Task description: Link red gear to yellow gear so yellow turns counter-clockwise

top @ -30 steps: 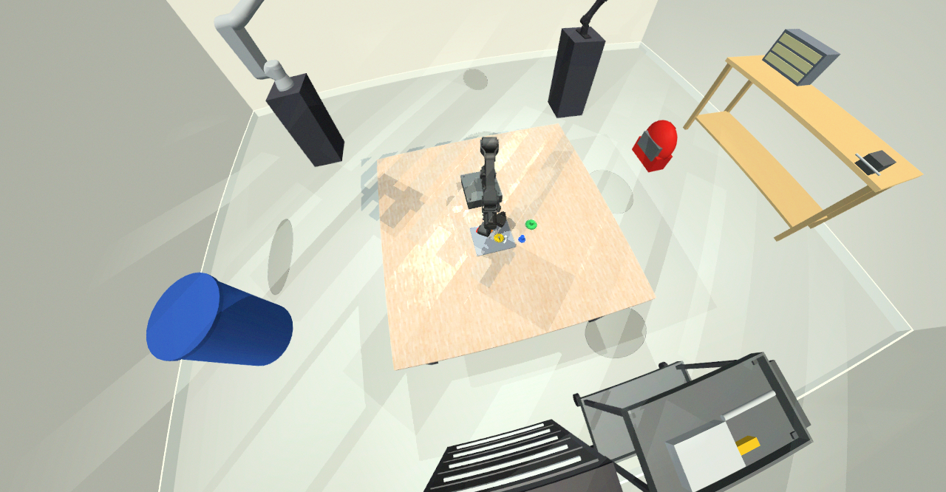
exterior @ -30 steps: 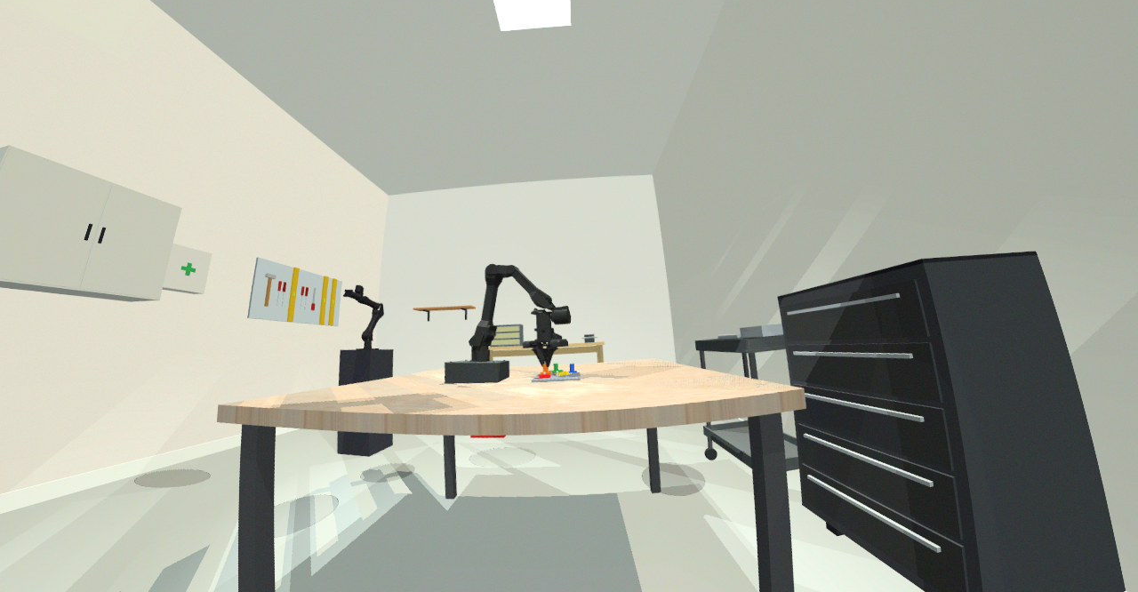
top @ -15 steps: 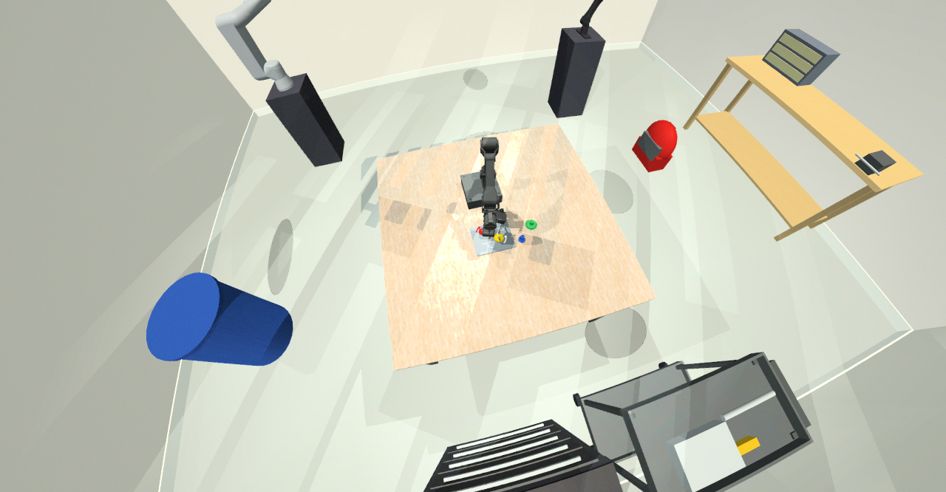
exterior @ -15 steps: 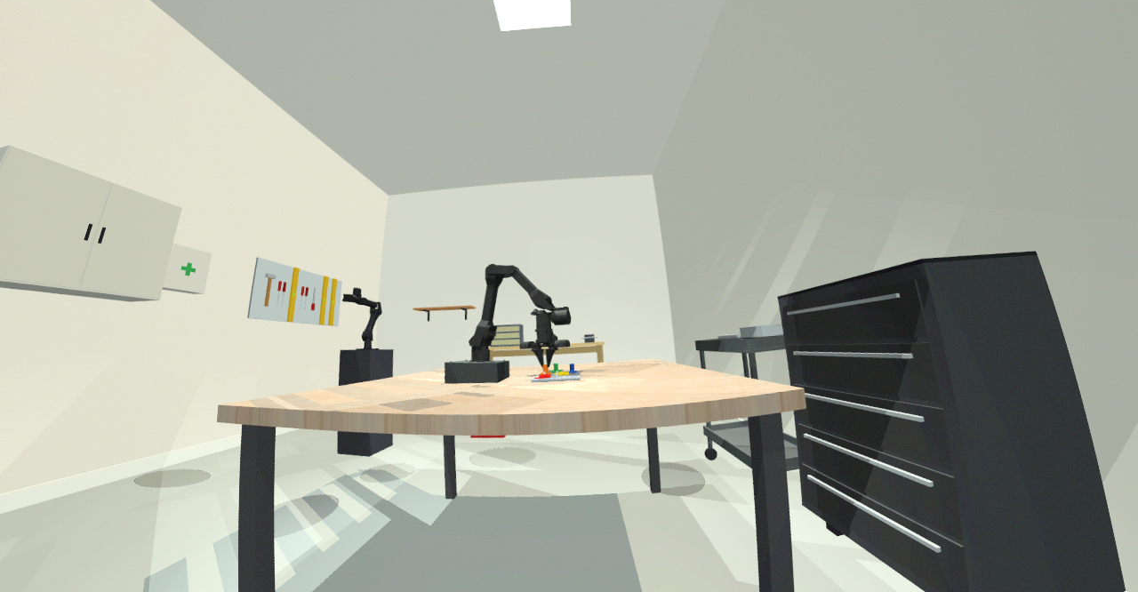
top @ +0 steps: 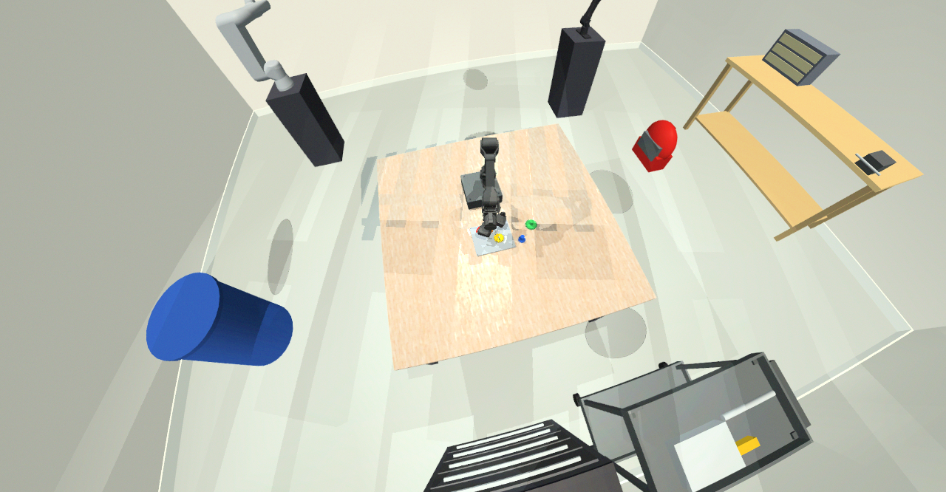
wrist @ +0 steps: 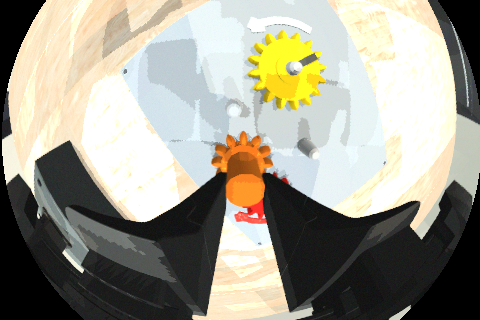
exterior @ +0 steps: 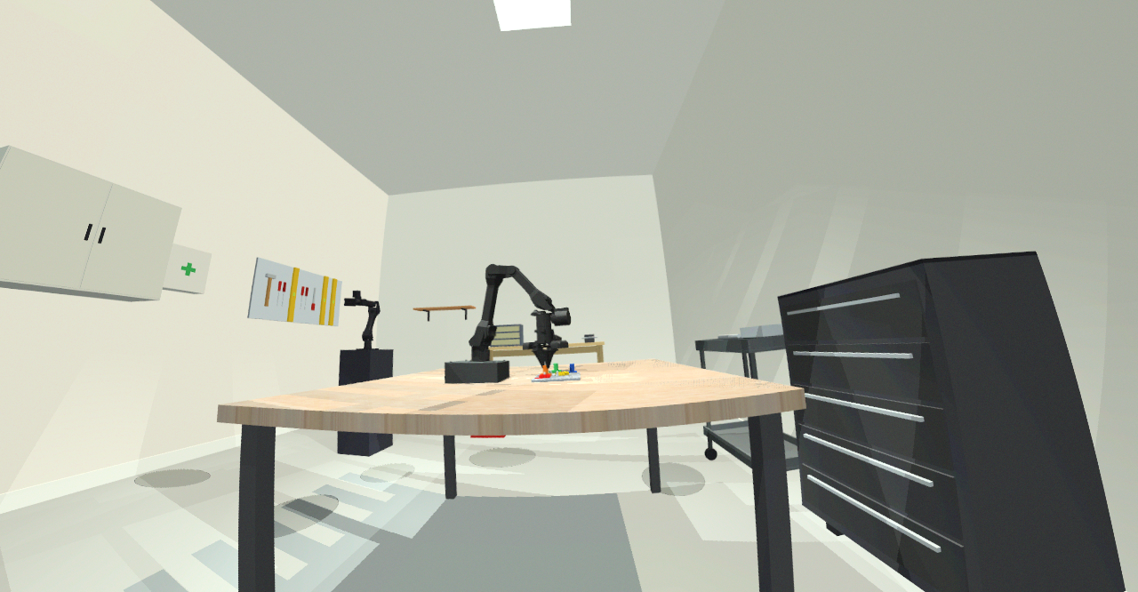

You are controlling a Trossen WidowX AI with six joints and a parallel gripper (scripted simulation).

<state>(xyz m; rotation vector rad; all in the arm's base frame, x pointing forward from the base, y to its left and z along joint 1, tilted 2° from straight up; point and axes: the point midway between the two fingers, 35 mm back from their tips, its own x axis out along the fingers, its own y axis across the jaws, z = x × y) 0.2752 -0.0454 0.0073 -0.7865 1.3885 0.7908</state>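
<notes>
My gripper tip is 10 mm above the orange gear. Also, from my gripper tip: red gear (40 mm to the right, 20 mm below); then grey board (40 mm ahead, 30 mm below, 10 mm to the left); then blue gear (160 mm to the left, 90 mm ahead, 20 mm below).
</notes>
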